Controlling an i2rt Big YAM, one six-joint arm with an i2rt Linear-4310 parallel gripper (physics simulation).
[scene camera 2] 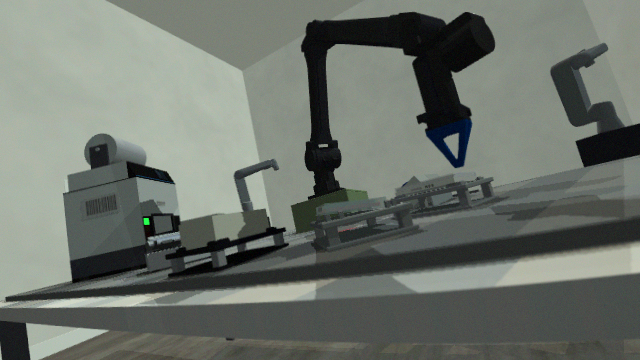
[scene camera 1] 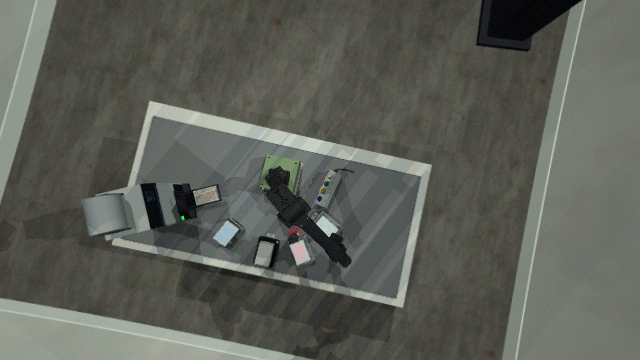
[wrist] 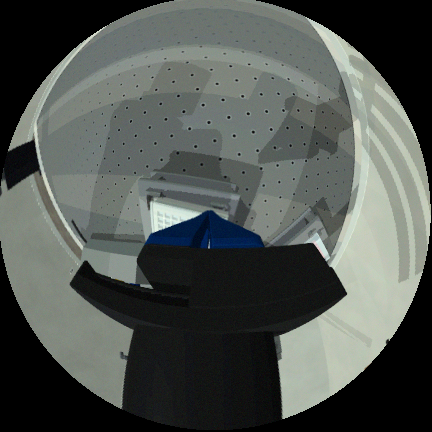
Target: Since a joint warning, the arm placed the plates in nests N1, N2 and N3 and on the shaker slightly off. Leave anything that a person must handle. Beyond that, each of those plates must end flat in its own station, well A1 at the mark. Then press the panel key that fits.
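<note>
My gripper point(scene camera 2: 458, 164) point(wrist: 209, 216) is shut with nothing between its blue fingers. It hangs above the far-right grey nest's pale plate point(scene camera 1: 328, 226) point(scene camera 2: 456, 178) point(wrist: 166, 217), apart from it; in the wrist view the fingers hide part of that plate. A pink-topped plate point(scene camera 1: 300, 251) point(wrist: 320, 244) sits in the neighbouring grey nest. A blue-topped plate point(scene camera 1: 227, 233) sits further left. A cream block point(scene camera 1: 266, 251) point(scene camera 2: 240, 225) stands on a black stand. The key panel point(scene camera 1: 327, 189) point(wrist: 112, 250) has green, yellow and blue keys. Station labels and A1 marks are too small to read.
A large instrument point(scene camera 1: 135, 210) point(scene camera 2: 105, 225) with a green light stands at the left, a plate point(scene camera 1: 206, 195) on its tray. The green arm base point(scene camera 1: 269, 162) point(scene camera 2: 305, 215) stands behind. A red part point(scene camera 1: 295, 231) lies by the pink-topped plate. A cable leaves the panel.
</note>
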